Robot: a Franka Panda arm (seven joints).
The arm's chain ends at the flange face. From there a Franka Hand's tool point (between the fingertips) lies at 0.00 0.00 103.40 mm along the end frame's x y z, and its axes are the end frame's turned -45 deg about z.
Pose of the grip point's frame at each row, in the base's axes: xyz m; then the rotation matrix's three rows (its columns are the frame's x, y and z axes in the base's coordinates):
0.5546 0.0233 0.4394; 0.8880 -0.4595 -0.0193; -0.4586 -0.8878 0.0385; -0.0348 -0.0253 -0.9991
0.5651 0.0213 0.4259; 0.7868 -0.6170 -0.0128; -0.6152 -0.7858 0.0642; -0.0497 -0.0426 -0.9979
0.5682 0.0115 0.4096; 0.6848 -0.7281 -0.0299; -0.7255 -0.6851 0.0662; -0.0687 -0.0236 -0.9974
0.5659 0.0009 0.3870; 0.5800 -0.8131 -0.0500; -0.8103 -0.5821 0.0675; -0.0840 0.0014 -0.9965
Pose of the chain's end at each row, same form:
0.5566 0.0193 0.5427; 0.3030 -0.9528 -0.0193; -0.9520 -0.3035 0.0385; -0.0425 0.0067 -0.9991
0.5664 0.0147 0.5291; 0.1201 -0.9926 -0.0128; -0.9907 -0.1206 0.0642; -0.0653 0.0050 -0.9979
0.5713 0.0047 0.5127; -0.0306 -0.9991 -0.0299; -0.9974 0.0286 0.0662; -0.0653 0.0319 -0.9974
0.5711 -0.0061 0.4900; -0.1648 -0.9851 -0.0500; -0.9846 0.1614 0.0675; -0.0584 0.0604 -0.9965

